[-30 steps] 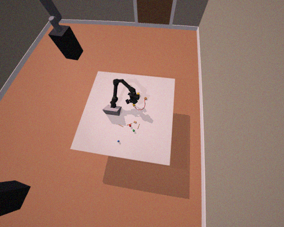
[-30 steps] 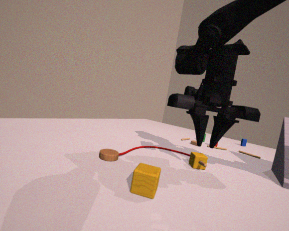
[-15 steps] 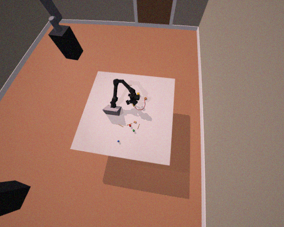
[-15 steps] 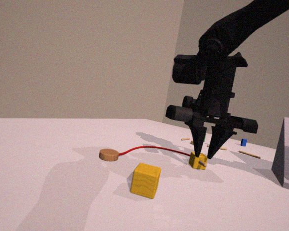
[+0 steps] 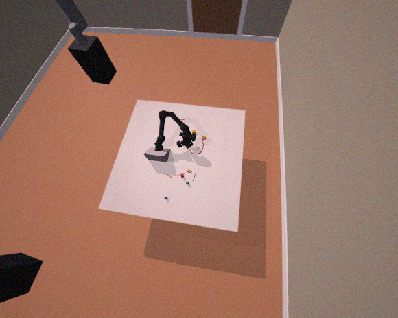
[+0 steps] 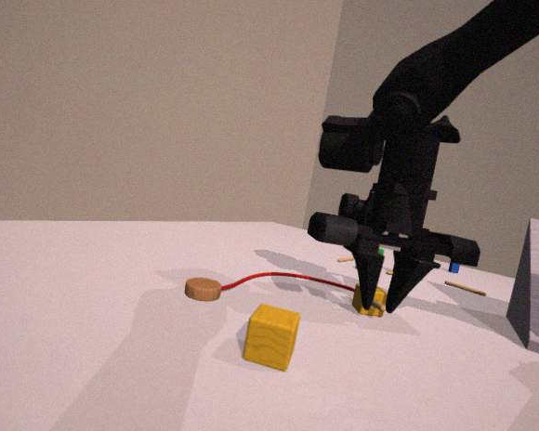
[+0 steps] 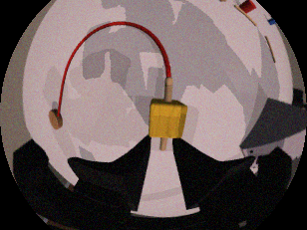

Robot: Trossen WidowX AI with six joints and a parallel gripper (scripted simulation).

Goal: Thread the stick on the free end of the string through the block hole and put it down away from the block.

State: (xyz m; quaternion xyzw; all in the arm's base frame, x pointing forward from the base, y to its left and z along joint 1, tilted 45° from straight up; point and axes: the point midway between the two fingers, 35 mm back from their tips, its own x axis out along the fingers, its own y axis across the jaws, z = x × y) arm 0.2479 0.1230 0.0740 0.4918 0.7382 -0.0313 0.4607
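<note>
The thin wooden stick is 30 mm to the right of my gripper tip and 30 mm ahead of it. Also, from my gripper tip: short wooden piece 270 mm to the right, 100 mm ahead, 10 mm below; yellow block 170 mm to the left, 30 mm ahead, 10 mm above; round wooden button 160 mm ahead, 130 mm to the left, 10 mm below.
</note>
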